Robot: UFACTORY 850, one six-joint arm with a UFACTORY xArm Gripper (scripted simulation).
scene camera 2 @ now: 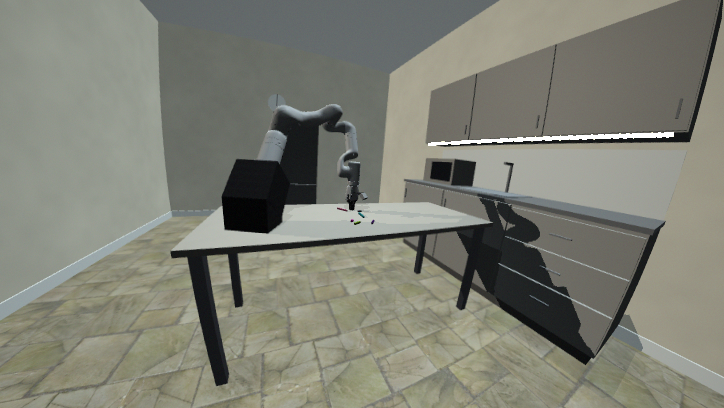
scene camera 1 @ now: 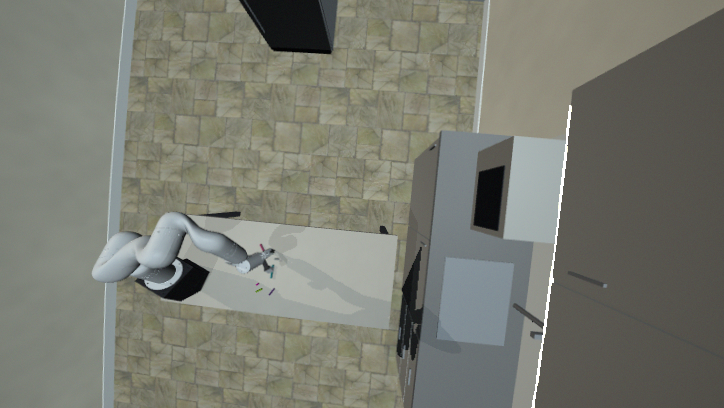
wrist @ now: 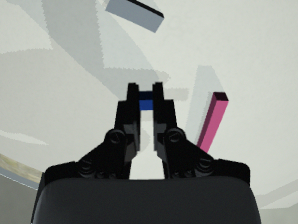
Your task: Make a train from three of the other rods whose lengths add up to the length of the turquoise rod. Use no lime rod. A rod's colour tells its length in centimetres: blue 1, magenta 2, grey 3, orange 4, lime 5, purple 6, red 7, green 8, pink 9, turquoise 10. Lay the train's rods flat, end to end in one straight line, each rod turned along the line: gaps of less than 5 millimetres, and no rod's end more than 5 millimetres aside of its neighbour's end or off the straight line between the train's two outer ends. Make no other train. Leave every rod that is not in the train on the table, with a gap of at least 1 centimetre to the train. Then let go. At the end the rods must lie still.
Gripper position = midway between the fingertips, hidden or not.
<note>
In view: the gripper (wrist: pixel 146 97) and a pink rod (wrist: pixel 219 101).
</note>
